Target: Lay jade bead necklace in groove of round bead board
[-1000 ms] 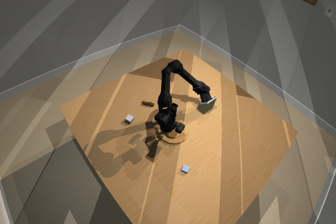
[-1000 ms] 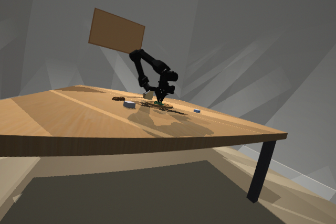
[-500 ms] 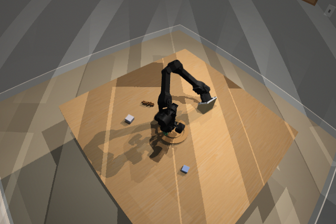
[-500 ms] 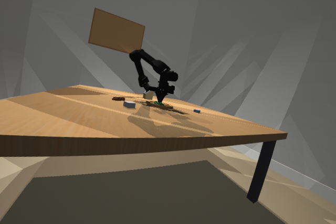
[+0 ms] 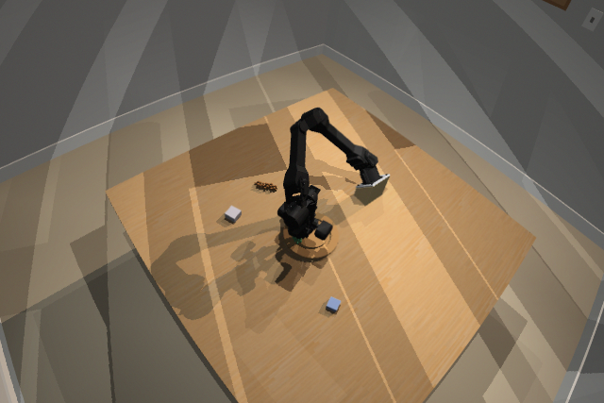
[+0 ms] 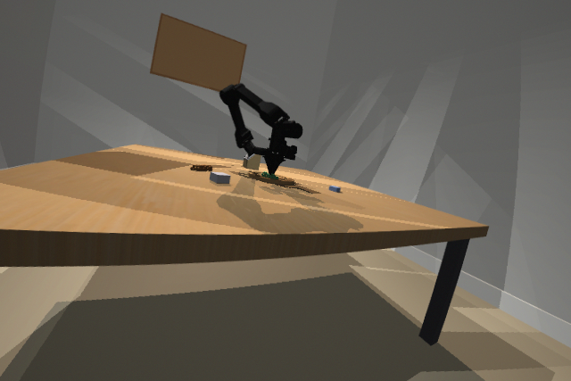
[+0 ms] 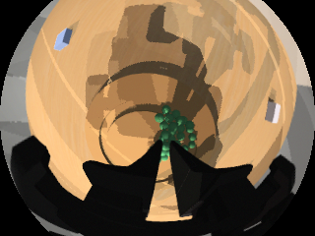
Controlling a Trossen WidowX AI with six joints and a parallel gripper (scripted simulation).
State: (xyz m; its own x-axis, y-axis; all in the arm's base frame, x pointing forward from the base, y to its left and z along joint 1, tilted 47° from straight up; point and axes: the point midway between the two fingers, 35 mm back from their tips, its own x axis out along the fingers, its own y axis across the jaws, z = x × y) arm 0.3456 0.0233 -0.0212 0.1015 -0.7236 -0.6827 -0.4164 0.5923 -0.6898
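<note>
The round wooden bead board is 30 mm behind my gripper tip, 10 mm to the left of it and 10 mm below it. Round my gripper tip: blue block (60 mm ahead, 270 mm to the left, 10 mm below); pale grey block (170 mm ahead, 200 mm to the right, 10 mm below).
</note>
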